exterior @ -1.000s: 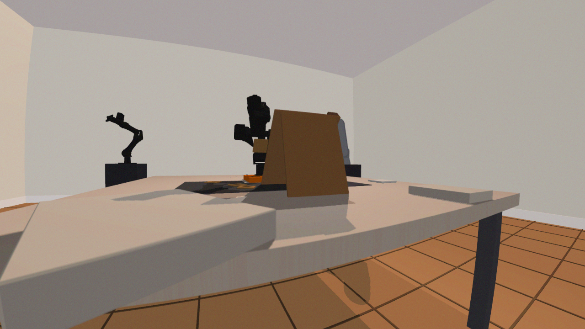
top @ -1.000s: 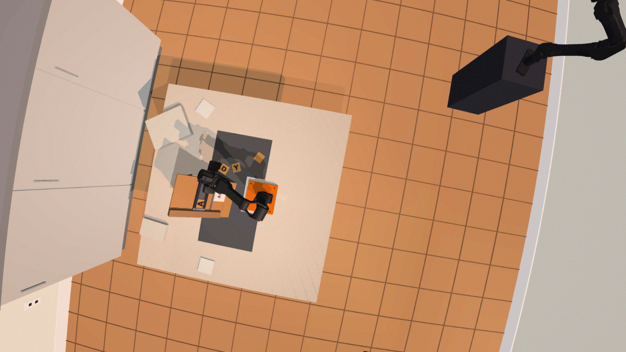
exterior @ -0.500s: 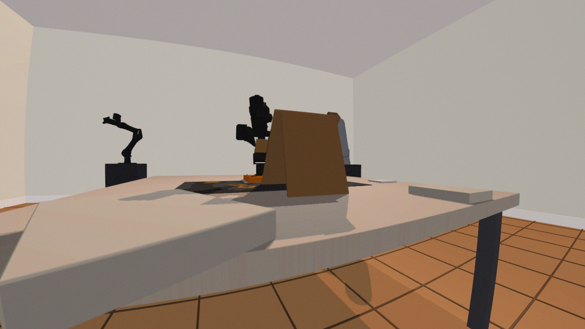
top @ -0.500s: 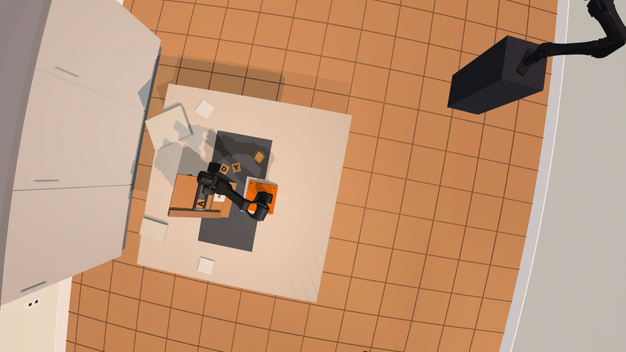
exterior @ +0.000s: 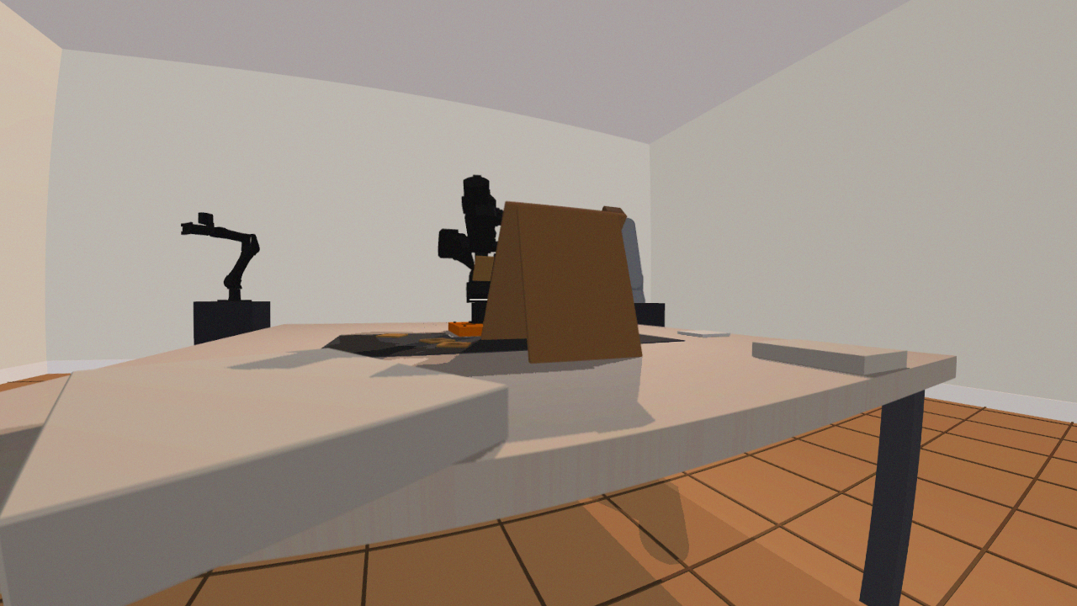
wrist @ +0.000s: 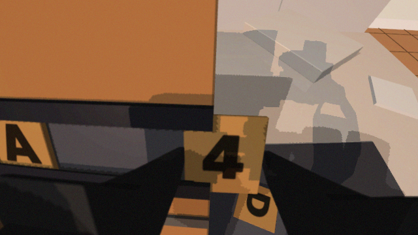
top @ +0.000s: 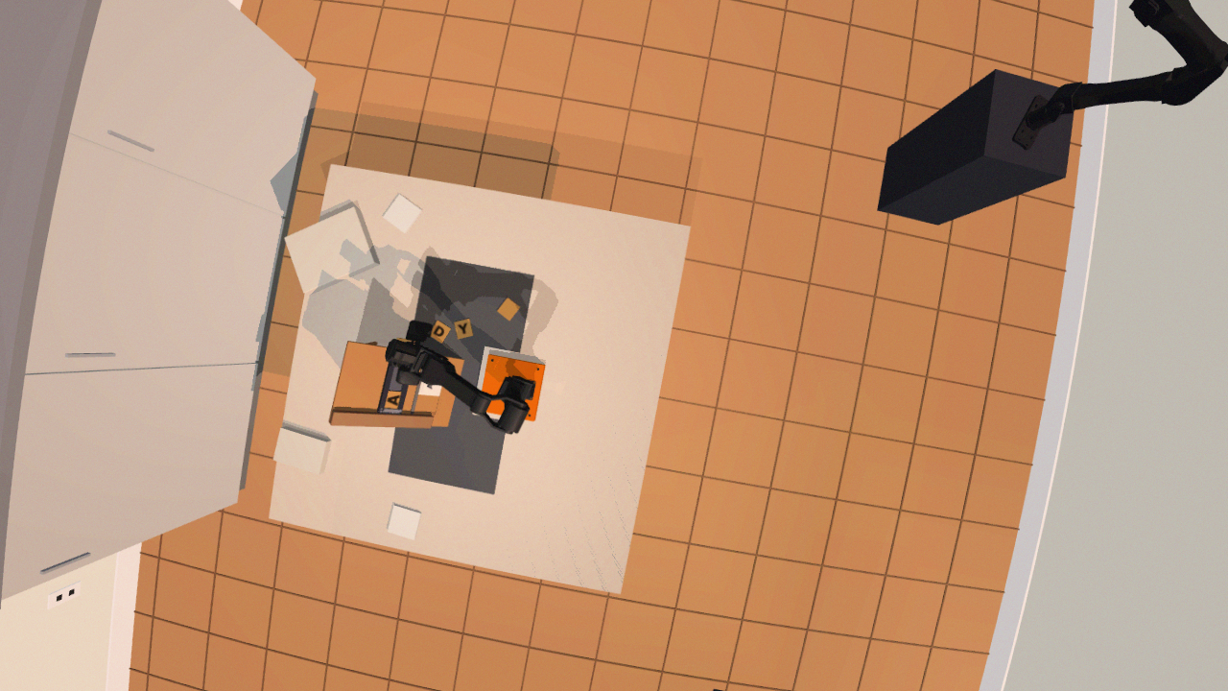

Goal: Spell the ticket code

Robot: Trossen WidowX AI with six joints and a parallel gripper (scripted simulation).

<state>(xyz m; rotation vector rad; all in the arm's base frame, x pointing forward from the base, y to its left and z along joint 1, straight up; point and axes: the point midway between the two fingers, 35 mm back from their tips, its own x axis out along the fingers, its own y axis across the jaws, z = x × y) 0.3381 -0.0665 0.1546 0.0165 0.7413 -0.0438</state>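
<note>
Now: gripper tip 60 mm past the white ticket, 110 mm to the right of it and 80 mm above it. The rest, counted from my gripper tip: tile marked d 30 mm behind, 60 mm to the right, 150 mm below; then tile marked y 110 mm behind, 90 mm to the right, 150 mm below; then blank tile 250 mm behind, 190 mm to the right, 150 mm below.
</note>
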